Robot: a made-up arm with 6 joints.
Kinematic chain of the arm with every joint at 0, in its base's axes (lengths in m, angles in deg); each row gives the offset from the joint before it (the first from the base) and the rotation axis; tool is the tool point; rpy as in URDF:
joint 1: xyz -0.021 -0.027 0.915 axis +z
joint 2: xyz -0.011 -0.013 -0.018 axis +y
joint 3: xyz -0.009 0 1.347 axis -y
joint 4: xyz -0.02 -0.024 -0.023 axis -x
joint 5: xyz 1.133 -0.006 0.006 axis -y
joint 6: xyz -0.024 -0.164 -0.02 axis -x
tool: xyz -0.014 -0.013 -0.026 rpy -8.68 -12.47 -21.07
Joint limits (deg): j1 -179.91..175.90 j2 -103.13..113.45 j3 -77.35..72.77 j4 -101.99..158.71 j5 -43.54..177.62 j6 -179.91..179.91
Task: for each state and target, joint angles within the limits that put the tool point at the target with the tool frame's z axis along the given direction. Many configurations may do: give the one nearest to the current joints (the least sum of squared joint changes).
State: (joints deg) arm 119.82 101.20 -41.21 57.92 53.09 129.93
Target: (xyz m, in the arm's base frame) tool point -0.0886 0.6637 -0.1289 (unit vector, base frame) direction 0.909 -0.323 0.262
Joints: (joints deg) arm 103.06 96.85 -36.72 71.04 18.71 151.87
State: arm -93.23 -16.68 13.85 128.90 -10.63 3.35
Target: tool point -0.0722 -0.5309 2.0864 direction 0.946 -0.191 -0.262
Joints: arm -95.39 -23.94 -34.01 110.64 -16.81 -19.29
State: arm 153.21 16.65 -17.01 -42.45 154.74 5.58
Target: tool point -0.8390 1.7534 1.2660 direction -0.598 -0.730 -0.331
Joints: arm 120.56 45.17 20.91 -41.06 161.01 10.03
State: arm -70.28 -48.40 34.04 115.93 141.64 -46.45
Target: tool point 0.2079 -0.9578 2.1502 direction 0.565 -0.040 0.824
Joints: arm -81.74 -7.91 -14.12 142.27 158.68 -85.87
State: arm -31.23 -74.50 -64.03 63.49 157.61 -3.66
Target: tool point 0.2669 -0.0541 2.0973 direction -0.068 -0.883 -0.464
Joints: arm 2.80 -39.52 -39.42 76.44 164.77 1.63
